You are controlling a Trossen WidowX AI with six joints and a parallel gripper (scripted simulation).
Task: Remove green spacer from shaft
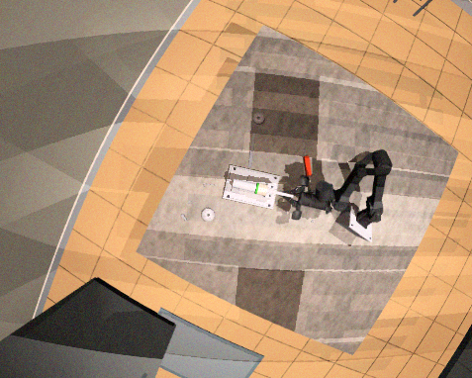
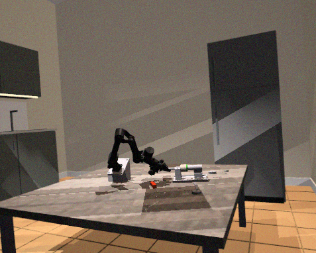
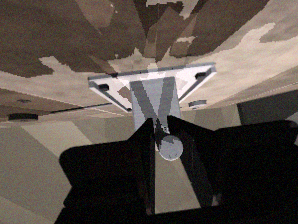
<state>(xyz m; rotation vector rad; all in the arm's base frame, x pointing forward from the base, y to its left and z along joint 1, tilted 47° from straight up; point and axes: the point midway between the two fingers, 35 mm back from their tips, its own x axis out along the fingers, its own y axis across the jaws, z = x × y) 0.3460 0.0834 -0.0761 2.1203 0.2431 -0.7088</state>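
Now: gripper tip 4 cm short of the shaft, 2 cm to the right of it and 2 cm below it. From my gripper tip the other things lie so: thin rod (22 cm ahead, 8 cm to the right, 6 cm below); cream spacer (8 cm ahead, 4 cm to the left, 2 cm above); green spacer (10 cm ahead, 5 cm to the left, 2 cm above).
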